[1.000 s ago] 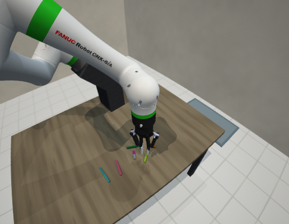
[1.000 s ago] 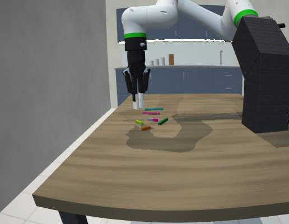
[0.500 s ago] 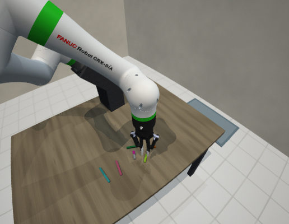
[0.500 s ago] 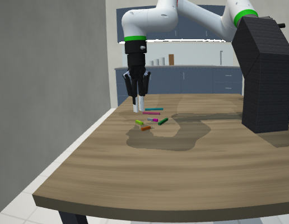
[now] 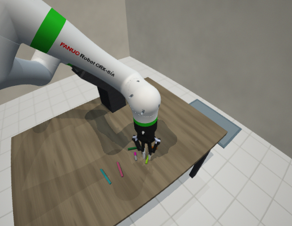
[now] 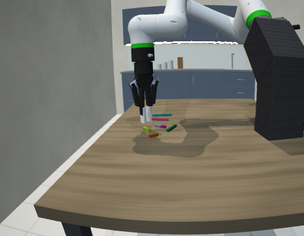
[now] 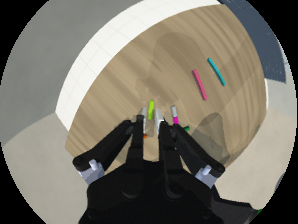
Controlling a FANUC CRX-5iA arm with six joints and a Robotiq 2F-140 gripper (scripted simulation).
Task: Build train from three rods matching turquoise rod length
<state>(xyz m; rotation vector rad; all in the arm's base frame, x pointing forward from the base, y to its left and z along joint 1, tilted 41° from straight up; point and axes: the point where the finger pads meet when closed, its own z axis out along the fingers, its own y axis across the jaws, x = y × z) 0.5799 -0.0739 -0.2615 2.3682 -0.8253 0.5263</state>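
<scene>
My gripper is now 60 mm above the lime rod. From my hand the other things lie so: magenta rod: 70 mm behind, 40 mm to the right, 60 mm below; then orange rod: 50 mm behind, 80 mm to the left, 60 mm below; then grey rod: 40 mm behind, 50 mm to the right, 60 mm below.
</scene>
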